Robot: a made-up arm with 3 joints.
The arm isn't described. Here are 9 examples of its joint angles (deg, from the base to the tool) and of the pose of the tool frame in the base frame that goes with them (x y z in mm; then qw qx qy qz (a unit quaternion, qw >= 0)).
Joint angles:
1: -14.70 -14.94 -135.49
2: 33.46 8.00 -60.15
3: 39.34 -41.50 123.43
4: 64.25 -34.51 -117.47
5: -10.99 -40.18 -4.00
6: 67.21 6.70 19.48
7: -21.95 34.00 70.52
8: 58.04 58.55 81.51
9: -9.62 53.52 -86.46
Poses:
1: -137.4 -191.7 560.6 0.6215 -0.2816 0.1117 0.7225
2: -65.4 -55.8 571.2 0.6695 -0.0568 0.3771 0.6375
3: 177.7 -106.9 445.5 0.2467 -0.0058 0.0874 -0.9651
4: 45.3 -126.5 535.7 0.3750 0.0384 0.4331 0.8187
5: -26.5 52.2 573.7 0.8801 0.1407 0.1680 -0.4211
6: -48.2 153.7 520.5 0.7457 -0.1198 0.6351 0.1622
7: 22.8 139.6 596.1 0.8614 0.1807 0.0932 -0.4655
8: -85.5 220.7 543.0 0.8003 -0.1076 0.5892 0.0276
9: -64.6 -111.7 569.1 0.4571 -0.2881 0.0961 0.8360
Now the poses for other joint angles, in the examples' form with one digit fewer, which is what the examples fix.
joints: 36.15 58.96 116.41
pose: 17 236 504 0.818 -0.030 0.431 -0.379
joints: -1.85 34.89 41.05
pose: -54 156 565 0.958 0.038 0.247 -0.142
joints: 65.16 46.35 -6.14
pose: -61 35 585 0.536 -0.011 0.538 0.650
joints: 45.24 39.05 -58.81
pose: -11 -60 549 0.420 -0.012 0.327 0.847
